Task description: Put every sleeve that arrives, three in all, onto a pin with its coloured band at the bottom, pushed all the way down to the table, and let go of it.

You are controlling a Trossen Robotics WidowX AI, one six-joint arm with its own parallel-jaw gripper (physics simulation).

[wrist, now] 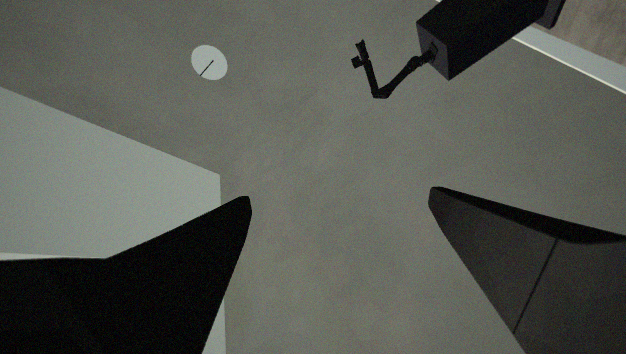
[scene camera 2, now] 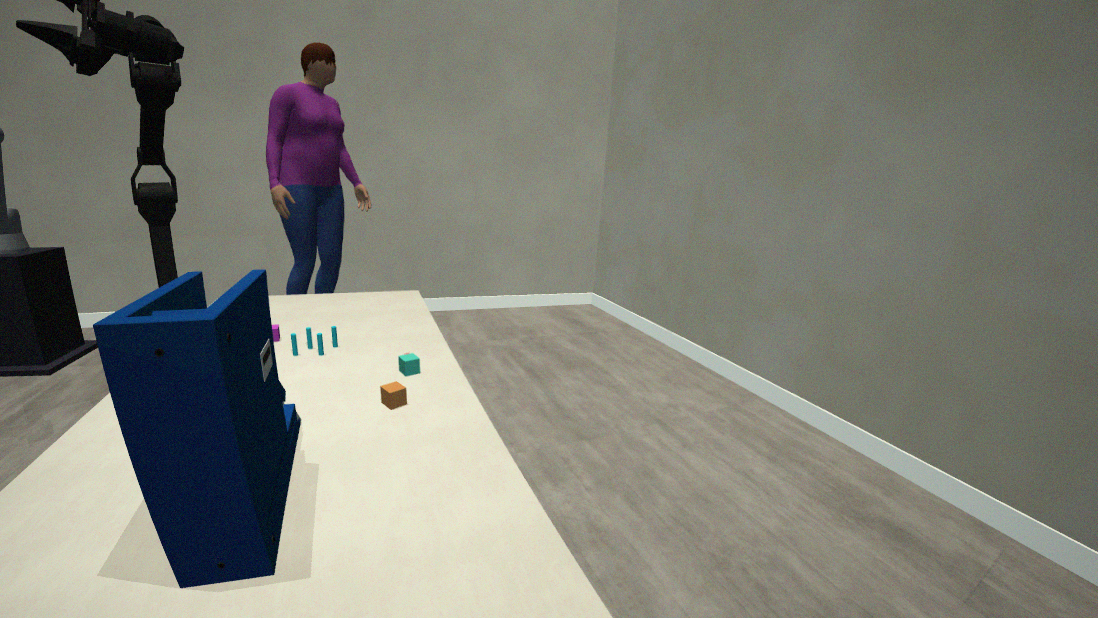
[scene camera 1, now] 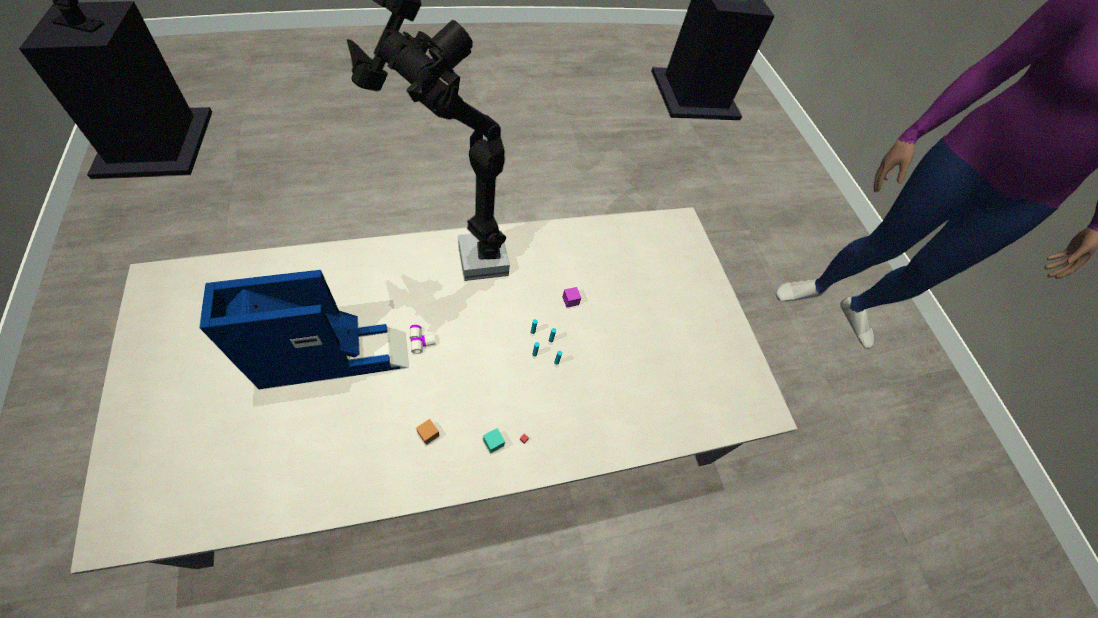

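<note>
Small white sleeves with magenta bands, apparently three, lie close together on the table just past the feeder's pale lip in scene camera 1: one sleeve [scene camera 1: 415,330] at the back, one sleeve [scene camera 1: 417,347] in front, and one sleeve [scene camera 1: 431,340] pointing right. Their exact contacts are too small to tell. Four upright teal pins stand bare to the right: a back left pin [scene camera 1: 534,326], a back right pin [scene camera 1: 552,334], a front left pin [scene camera 1: 535,349] and a front right pin [scene camera 1: 558,357]. My gripper [wrist: 338,200] is open and empty, raised high behind the table, far from sleeves and pins.
The tall blue feeder [scene camera 1: 299,349] [scene camera 2: 184,429] stands left of the sleeves. A magenta cube [scene camera 1: 571,297] lies behind the pins. An orange cube [scene camera 1: 427,431] [scene camera 2: 393,396], a teal cube [scene camera 1: 494,439] [scene camera 2: 408,364] and a tiny red cube [scene camera 1: 524,438] lie toward the front. A person [scene camera 1: 1014,115] [scene camera 2: 311,153] stands beyond the table's right end.
</note>
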